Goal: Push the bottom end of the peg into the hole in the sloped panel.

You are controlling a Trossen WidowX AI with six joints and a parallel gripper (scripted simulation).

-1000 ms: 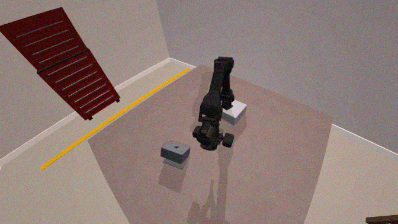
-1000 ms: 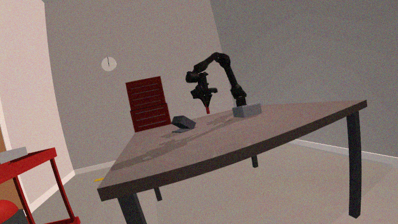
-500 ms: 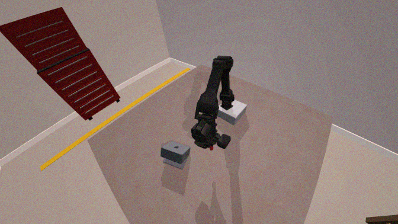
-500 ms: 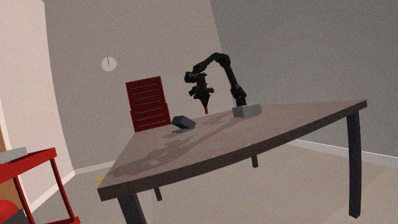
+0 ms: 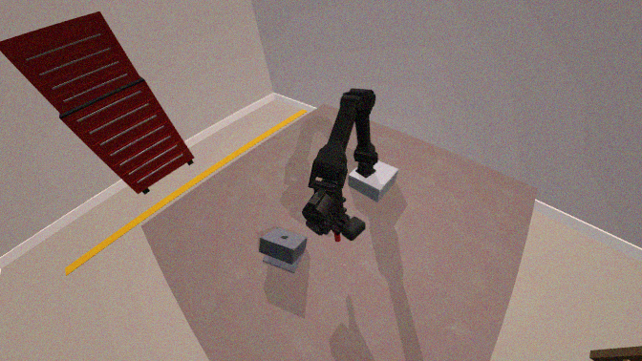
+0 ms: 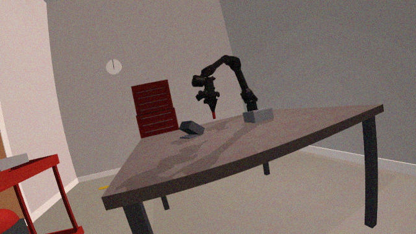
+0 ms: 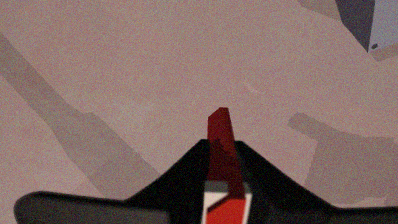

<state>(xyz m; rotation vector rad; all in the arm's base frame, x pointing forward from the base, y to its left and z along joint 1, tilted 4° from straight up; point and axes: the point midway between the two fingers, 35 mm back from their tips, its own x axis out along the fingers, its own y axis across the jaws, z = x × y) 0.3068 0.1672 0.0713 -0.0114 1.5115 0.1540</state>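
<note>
My gripper tip is 140 mm short of the grey sloped panel, 120 mm to the left of it and 80 mm above it. Also, from my gripper tip: red peg 20 mm above.
</note>
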